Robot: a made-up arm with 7 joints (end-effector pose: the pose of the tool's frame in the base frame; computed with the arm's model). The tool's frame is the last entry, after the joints. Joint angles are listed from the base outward.
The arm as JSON. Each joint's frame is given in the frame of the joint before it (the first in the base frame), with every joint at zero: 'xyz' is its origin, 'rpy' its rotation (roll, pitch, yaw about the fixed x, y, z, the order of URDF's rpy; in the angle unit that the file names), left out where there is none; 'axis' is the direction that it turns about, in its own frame. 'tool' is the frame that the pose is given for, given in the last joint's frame.
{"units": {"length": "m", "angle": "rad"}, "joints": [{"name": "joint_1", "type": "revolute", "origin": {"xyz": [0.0, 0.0, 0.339]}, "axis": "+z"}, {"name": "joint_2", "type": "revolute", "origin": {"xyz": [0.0, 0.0, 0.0]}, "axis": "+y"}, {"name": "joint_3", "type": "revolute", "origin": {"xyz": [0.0, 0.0, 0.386]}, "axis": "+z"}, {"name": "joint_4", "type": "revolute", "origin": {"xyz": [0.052, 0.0, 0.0]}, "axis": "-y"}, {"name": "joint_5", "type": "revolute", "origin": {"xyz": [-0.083, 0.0, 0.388]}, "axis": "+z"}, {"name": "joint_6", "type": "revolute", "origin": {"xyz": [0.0, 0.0, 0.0]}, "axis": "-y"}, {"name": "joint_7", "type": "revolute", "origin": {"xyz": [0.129, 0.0, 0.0]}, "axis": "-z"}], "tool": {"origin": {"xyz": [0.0, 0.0, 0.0], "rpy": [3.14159, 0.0, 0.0]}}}
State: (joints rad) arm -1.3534 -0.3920 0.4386 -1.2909 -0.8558 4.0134 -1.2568
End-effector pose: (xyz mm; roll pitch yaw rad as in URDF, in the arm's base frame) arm 174.6 47.5 982.5 0.0481 0.8190 0.3896
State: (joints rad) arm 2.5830 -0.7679 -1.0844 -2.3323 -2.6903 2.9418 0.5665
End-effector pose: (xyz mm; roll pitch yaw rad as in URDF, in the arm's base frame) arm 63.3 274.2 536.4 1.7488 -0.0945 -3.0554
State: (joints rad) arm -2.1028 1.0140 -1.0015 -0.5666 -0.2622 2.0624 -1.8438
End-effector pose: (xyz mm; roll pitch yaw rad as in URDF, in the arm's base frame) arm -553.1 -621.5 703.4 2.7023 1.2184 -0.8640
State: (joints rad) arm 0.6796 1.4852 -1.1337 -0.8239 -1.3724 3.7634 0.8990
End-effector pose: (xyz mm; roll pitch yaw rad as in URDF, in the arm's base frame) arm 627.8 317.3 214.8 2.3216 -0.0856 1.8547
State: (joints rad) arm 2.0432 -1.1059 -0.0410 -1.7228 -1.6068 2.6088 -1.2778
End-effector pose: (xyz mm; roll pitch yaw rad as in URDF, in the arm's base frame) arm -24.6 -149.5 977.9 0.6933 0.4458 2.2827
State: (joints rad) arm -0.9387 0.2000 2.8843 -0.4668 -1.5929 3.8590 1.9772
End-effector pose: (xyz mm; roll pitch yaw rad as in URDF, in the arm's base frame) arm -50.0 -40.7 1045.6 0.5312 -0.5065 -0.8380
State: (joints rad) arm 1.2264 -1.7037 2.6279 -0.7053 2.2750 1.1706 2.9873
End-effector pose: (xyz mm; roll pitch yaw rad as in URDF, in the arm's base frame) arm -375.1 -718.6 -44.4 1.2733 -0.5077 1.2448
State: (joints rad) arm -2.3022 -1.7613 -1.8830 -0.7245 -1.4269 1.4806 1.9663
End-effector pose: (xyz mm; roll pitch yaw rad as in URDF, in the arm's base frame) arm 294.3 797.7 71.2 2.7202 -0.1321 -0.3678
